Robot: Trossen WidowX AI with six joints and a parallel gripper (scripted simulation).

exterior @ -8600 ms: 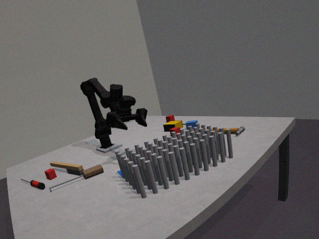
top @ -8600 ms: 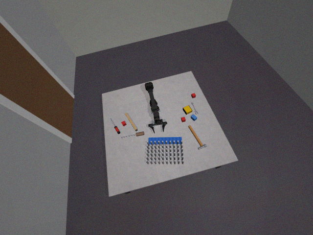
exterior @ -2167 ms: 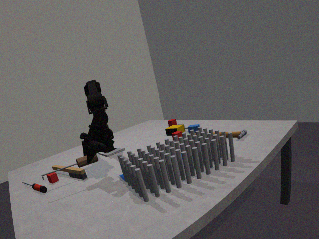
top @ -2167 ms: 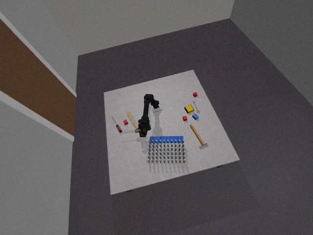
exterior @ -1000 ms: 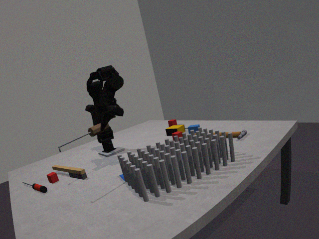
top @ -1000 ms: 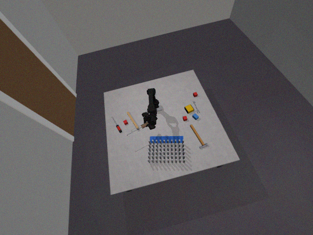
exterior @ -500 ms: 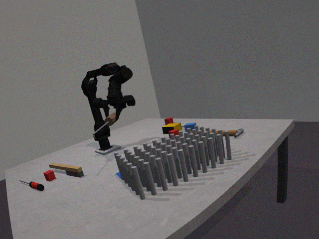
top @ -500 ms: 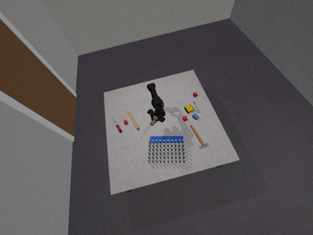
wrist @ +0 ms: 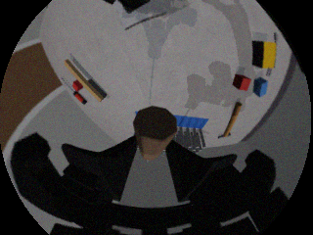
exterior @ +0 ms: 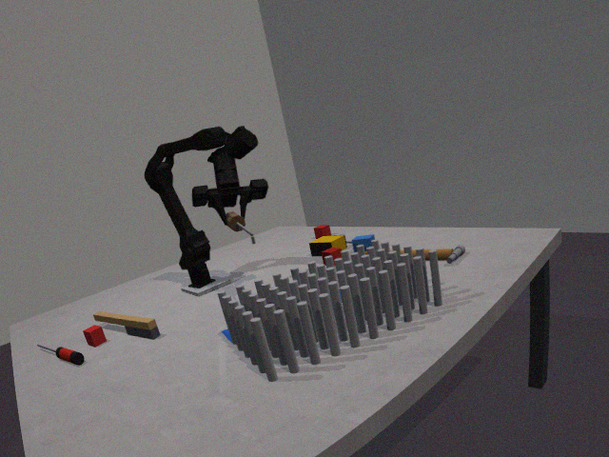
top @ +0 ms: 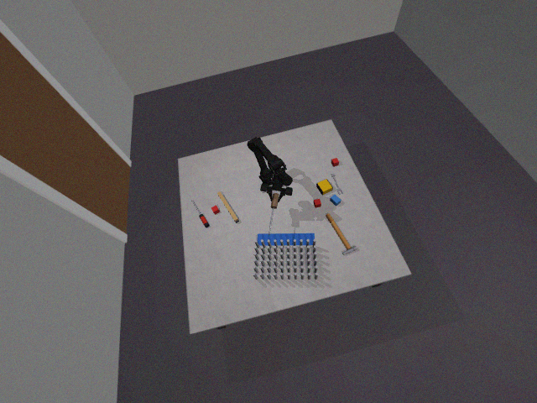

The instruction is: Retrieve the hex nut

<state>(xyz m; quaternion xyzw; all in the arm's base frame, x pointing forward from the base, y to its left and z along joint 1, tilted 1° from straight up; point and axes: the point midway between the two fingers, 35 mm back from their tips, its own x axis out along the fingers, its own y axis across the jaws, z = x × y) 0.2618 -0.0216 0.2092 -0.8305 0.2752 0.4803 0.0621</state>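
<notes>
The blue taped strip lies 19 cm below my gripper tip, 18 cm ahead of it and 2 cm to the right of it. Round my gripper tip: blue block 40 cm to the left, 18 cm below, 7 cm ahead; hook tool 9 cm ahead, 5 cm to the right; small wrench 48 cm to the left, 19 cm below, 5 cm behind.
</notes>
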